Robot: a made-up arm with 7 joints. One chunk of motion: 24 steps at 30 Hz.
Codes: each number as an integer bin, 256 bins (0 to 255) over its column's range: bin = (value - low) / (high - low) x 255, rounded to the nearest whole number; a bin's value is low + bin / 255 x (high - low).
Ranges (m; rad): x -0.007..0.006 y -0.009..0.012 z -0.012..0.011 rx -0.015..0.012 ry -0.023..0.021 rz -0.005..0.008
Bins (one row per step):
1: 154 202 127 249 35 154
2: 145 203 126 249 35 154
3: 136 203 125 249 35 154
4: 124 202 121 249 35 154
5: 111 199 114 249 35 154
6: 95 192 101 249 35 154
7: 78 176 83 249 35 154
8: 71 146 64 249 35 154
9: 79 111 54 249 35 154
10: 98 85 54 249 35 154
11: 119 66 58 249 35 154
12: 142 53 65 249 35 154
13: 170 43 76 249 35 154
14: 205 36 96 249 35 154
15: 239 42 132 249 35 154
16: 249 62 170 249 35 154
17: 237 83 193 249 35 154
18: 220 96 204 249 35 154
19: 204 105 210 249 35 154
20: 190 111 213 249 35 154
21: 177 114 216 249 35 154
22: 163 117 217 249 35 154
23: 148 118 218 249 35 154
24: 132 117 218 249 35 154
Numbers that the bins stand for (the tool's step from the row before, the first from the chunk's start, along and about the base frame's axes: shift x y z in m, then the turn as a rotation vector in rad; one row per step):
1: 0.00085 0.00764 -0.00055 0.01136 -0.01696 0.00285
2: 0.00039 0.00772 -0.00064 0.01136 -0.01696 0.00285
3: -0.00007 0.00772 -0.00073 0.01136 -0.01696 0.00285
4: -0.00068 0.00764 -0.00109 0.01136 -0.01696 0.00285
5: -0.00134 0.00739 -0.00172 0.01136 -0.01696 0.00285
6: -0.00216 0.00681 -0.00289 0.01136 -0.01696 0.00285
7: -0.00302 0.00549 -0.00451 0.01136 -0.01696 0.00285
8: -0.00338 0.00302 -0.00623 0.01136 -0.01696 0.00285
9: -0.00297 0.00014 -0.00713 0.01136 -0.01696 0.00285
10: -0.00200 -0.00200 -0.00713 0.01136 -0.01696 0.00285
11: -0.00093 -0.00356 -0.00677 0.01136 -0.01696 0.00285
12: 0.00024 -0.00464 -0.00614 0.01136 -0.01696 0.00285
13: 0.00167 -0.00546 -0.00515 0.01136 -0.01696 0.00285
14: 0.00345 -0.00604 -0.00334 0.01136 -0.01696 0.00285
15: 0.00518 -0.00554 -0.00009 0.01136 -0.01696 0.00285
16: 0.00569 -0.00389 0.00333 0.01136 -0.01696 0.00285
17: 0.00508 -0.00216 0.00541 0.01136 -0.01696 0.00285
18: 0.00422 -0.00109 0.00640 0.01136 -0.01696 0.00285
19: 0.00340 -0.00035 0.00694 0.01136 -0.01696 0.00285
20: 0.00269 0.00014 0.00721 0.01136 -0.01696 0.00285
21: 0.00202 0.00039 0.00748 0.01136 -0.01696 0.00285
22: 0.00131 0.00064 0.00757 0.01136 -0.01696 0.00285
23: 0.00055 0.00072 0.00766 0.01136 -0.01696 0.00285
24: -0.00027 0.00064 0.00766 0.01136 -0.01696 0.00285

